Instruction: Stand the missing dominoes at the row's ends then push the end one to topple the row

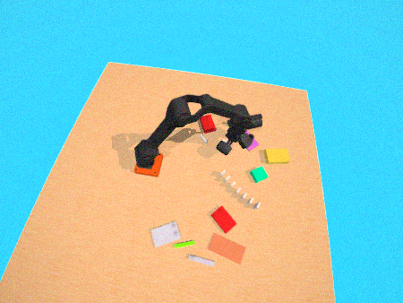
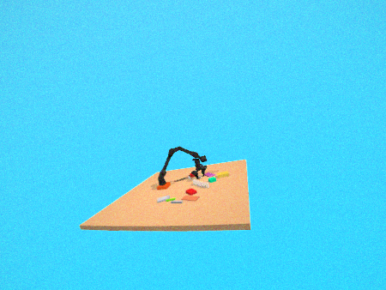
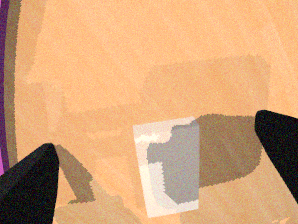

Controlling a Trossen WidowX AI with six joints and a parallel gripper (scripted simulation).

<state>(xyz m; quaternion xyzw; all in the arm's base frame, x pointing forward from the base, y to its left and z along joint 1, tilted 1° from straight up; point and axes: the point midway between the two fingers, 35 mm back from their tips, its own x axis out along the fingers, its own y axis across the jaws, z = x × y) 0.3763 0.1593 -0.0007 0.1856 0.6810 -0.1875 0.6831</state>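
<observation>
Right now my gripper tip is 8 cm short of the magenta slab and 6 cm to the right of it. From my gripper tip the other things lie so: orange slab (47 cm to the right, 2 cm ahead); green block (15 cm ahead, 14 cm to the right, 1 cm above); yellow block (24 cm ahead, 3 cm to the right, 1 cm above).
</observation>
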